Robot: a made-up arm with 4 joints. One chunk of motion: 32 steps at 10 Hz.
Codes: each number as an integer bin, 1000 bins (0 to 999) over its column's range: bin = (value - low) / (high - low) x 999, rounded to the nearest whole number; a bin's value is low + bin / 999 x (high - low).
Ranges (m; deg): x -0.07..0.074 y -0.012..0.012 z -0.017..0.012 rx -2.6..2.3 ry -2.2..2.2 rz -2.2..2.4
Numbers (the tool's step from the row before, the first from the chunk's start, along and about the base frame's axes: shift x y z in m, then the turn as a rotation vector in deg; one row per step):
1: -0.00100 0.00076 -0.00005 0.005 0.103 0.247
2: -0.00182 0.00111 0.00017 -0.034 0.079 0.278
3: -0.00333 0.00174 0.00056 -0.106 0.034 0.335
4: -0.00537 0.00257 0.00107 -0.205 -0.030 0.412
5: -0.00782 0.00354 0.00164 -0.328 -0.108 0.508
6: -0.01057 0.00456 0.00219 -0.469 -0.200 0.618
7: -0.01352 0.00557 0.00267 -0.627 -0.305 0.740
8: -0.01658 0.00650 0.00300 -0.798 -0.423 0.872
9: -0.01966 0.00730 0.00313 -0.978 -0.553 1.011
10: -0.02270 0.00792 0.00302 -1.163 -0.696 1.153
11: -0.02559 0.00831 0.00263 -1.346 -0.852 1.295
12: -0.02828 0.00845 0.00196 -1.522 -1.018 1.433
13: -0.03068 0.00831 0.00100 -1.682 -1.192 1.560
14: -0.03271 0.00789 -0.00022 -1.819 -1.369 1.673
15: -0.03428 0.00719 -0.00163 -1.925 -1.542 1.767
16: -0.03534 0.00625 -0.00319 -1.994 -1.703 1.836
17: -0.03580 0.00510 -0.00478 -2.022 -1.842 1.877
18: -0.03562 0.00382 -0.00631 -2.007 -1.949 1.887
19: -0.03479 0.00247 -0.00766 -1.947 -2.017 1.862
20: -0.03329 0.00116 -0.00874 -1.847 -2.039 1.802
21: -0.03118 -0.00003 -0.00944 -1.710 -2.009 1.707
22: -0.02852 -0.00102 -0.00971 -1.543 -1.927 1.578
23: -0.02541 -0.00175 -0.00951 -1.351 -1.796 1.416
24: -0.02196 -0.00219 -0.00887 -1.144 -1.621 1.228
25: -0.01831 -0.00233 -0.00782 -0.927 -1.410 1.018
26: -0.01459 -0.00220 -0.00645 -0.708 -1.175 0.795
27: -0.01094 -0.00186 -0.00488 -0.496 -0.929 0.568
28: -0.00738 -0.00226 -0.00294 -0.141 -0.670 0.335
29: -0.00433 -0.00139 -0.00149 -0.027 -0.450 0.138
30: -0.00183 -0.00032 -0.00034 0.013 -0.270 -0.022
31: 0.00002 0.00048 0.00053 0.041 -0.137 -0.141
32: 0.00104 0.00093 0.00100 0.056 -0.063 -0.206
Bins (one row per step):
1: 479 531 584 531 523 531
2: 473 546 591 523 517 538
3: 463 572 605 508 507 551
4: 448 606 622 488 493 567
5: 431 647 642 463 475 588
6: 412 689 661 434 454 612
7: 392 731 678 402 430 638
8: 371 770 689 367 403 667
9: 349 803 693 331 374 697
10: 328 829 690 293 341 728
11: 308 845 676 256 306 759
12: 289 851 653 220 268 789
13: 273 845 620 187 229 817
14: 259 828 578 159 189 841
15: 248 799 529 138 149 862
16: 240 760 476 124 113 877
17: 237 712 421 118 81 885
18: 239 659 368 121 57 888
19: 244 602 322 133 42 882
20: 255 548 285 154 37 869
21: 269 498 260 181 43 848
22: 288 457 251 215 62 820
23: 309 427 258 255 92 785
24: 333 408 280 297 131 744
25: 359 403 316 341 179 699
26: 384 408 363 386 233 650
27: 410 422 418 429 289 601
28: 434 405 484 501 347 551
29: 456 442 534 525 397 508
30: 473 486 574 533 438 473
31: 486 519 604 538 468 447
32: 493 538 620 541 485 433

